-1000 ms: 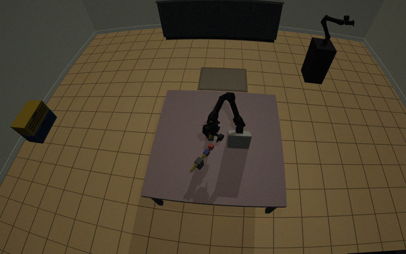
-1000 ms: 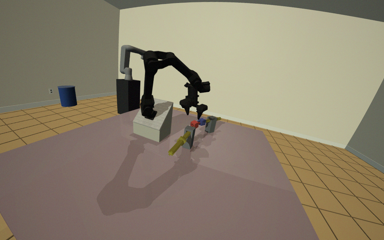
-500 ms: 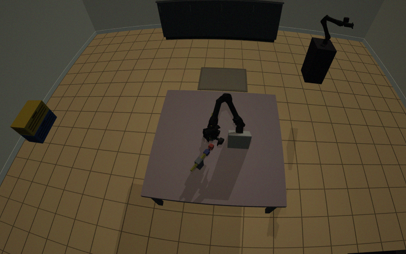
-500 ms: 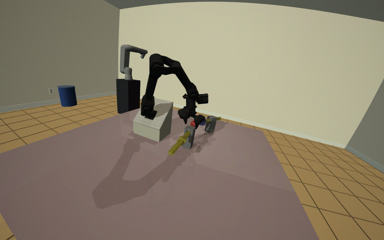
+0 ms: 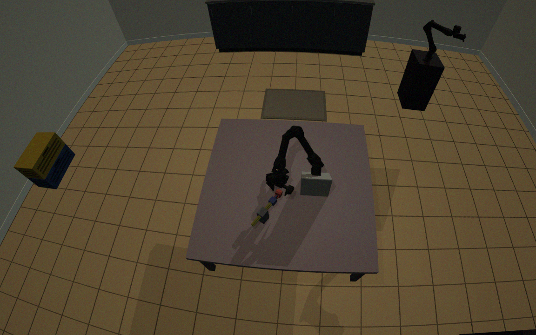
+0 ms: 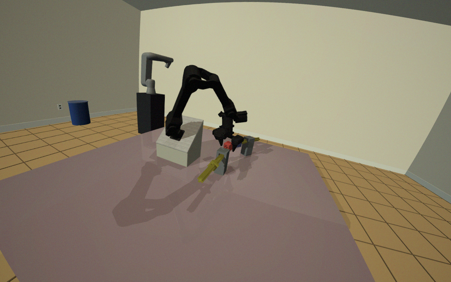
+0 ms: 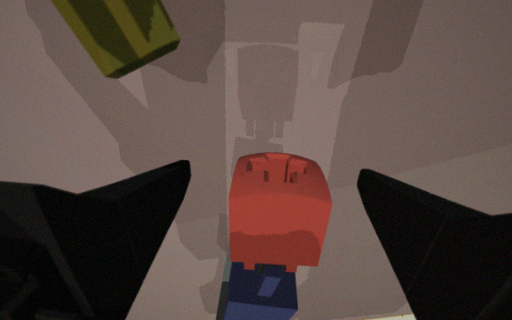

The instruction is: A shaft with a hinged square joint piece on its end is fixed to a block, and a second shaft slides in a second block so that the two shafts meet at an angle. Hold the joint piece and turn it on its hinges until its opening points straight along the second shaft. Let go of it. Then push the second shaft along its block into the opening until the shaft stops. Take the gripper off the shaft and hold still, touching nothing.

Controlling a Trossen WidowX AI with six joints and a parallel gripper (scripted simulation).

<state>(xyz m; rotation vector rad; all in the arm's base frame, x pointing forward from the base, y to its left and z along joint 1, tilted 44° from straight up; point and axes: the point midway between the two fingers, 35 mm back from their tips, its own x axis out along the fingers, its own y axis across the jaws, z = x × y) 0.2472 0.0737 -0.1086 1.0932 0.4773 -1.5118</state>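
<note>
The red joint piece is 1 cm to the left of my gripper tip and 1 cm above it.
</note>
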